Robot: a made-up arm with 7 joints. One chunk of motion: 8 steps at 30 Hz.
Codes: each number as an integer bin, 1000 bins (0 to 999) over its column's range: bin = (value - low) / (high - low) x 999, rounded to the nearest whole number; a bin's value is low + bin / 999 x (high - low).
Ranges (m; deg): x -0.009..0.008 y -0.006..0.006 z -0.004..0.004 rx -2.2..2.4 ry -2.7..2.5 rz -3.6..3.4
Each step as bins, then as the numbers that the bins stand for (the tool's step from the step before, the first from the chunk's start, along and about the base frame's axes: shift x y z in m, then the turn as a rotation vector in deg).
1 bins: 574 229 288 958 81 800
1 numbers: 0.00077 -0.00325 -0.00169 2.211 -2.278 2.006
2 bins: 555 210 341 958 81 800
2 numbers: 0.00044 -0.00348 -0.00127 2.211 -2.278 2.006
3 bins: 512 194 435 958 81 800
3 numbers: -0.00029 -0.00367 -0.00052 2.211 -2.278 2.006
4 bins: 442 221 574 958 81 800
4 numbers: -0.00148 -0.00335 0.00060 2.211 -2.278 2.006
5 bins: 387 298 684 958 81 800
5 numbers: -0.00241 -0.00242 0.00148 2.211 -2.278 2.006
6 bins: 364 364 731 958 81 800
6 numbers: -0.00281 -0.00163 0.00185 2.211 -2.278 2.006
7 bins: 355 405 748 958 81 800
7 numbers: -0.00296 -0.00114 0.00199 2.211 -2.278 2.006
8 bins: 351 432 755 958 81 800
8 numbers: -0.00303 -0.00081 0.00205 2.211 -2.278 2.006
